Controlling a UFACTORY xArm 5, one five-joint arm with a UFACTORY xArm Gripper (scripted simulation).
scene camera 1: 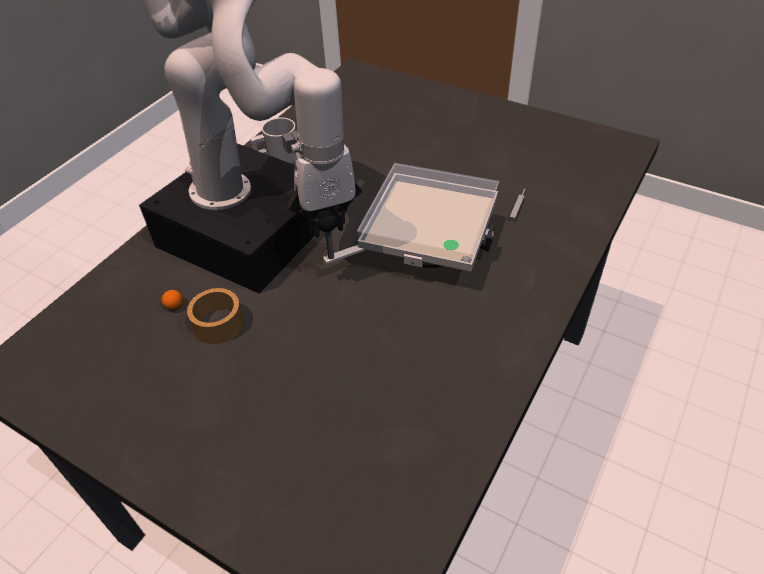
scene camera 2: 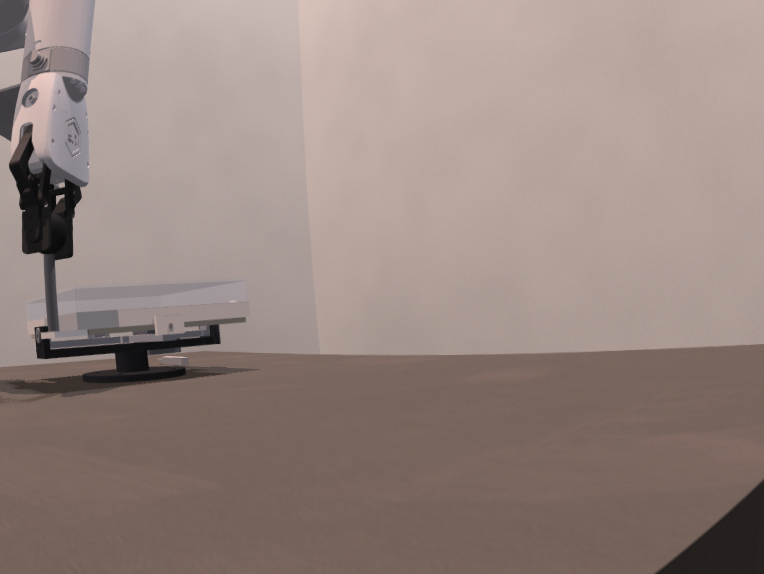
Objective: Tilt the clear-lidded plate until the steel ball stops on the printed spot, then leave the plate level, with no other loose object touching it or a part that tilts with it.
Labels:
my gripper: scene camera 1; scene camera 2
same spot on my gripper: (scene camera 1: pixel 313 223) = (scene camera 2: pixel 41 216)

